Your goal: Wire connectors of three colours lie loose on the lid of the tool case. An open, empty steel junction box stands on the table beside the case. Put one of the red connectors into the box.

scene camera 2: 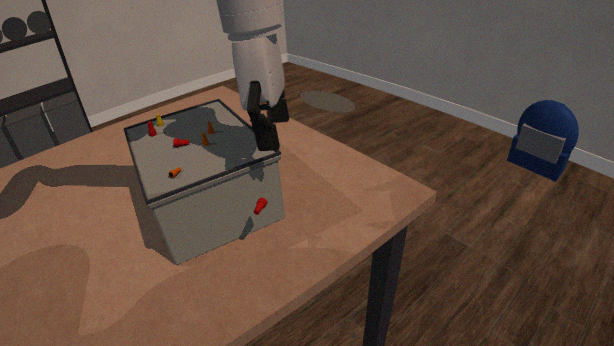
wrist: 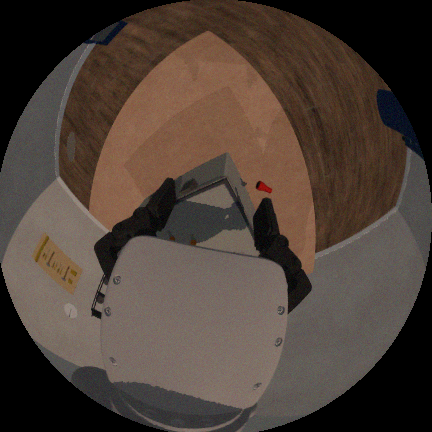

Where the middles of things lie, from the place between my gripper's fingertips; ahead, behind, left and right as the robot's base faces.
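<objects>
My hand is 100 mm above the tool case [scene camera 2: 211, 202], and it is also 80 mm past the case and 160 mm to the right of it.
</objects>
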